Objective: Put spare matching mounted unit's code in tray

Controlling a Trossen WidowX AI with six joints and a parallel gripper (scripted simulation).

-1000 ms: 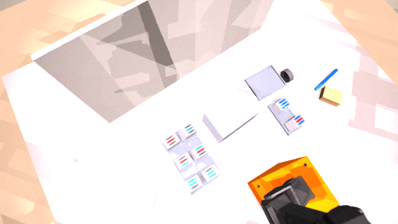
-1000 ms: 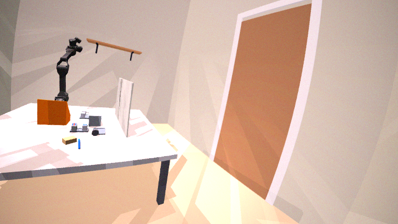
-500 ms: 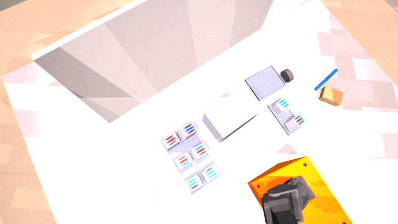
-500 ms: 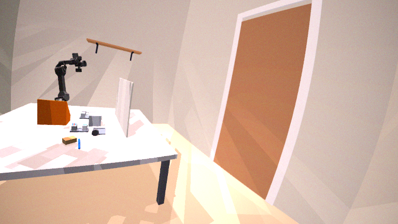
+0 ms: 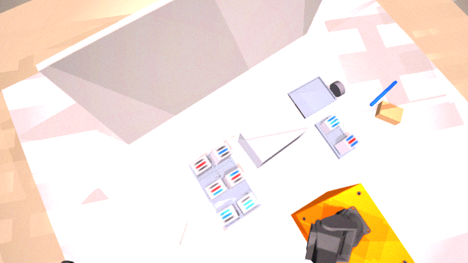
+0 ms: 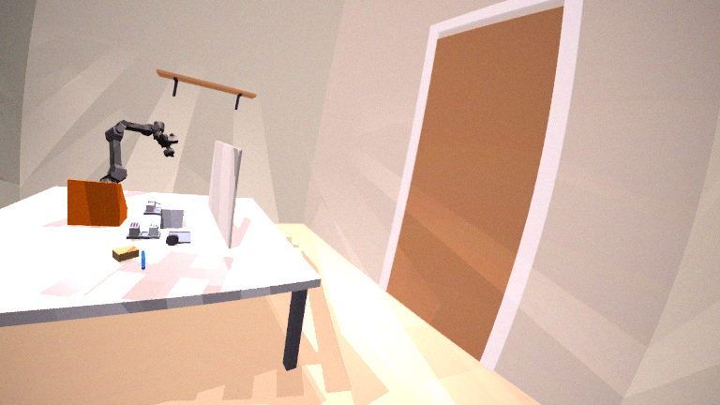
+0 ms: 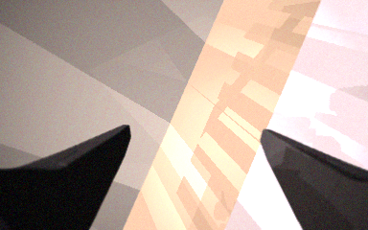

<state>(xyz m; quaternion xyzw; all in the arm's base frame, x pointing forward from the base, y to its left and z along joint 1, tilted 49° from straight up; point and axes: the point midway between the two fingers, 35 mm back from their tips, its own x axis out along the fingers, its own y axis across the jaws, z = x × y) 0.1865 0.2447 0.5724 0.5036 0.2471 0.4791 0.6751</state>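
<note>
The rack lies 780 mm to the right of my gripper tip, 300 mm below it and 10 mm behind it. Round my gripper tip: grey tray (800 mm to the right, 310 mm below, 130 mm ahead); white mounted unit (590 mm to the right, 260 mm below, 80 mm ahead); tall grey panel (580 mm to the right, 310 mm ahead, 90 mm below).
</note>
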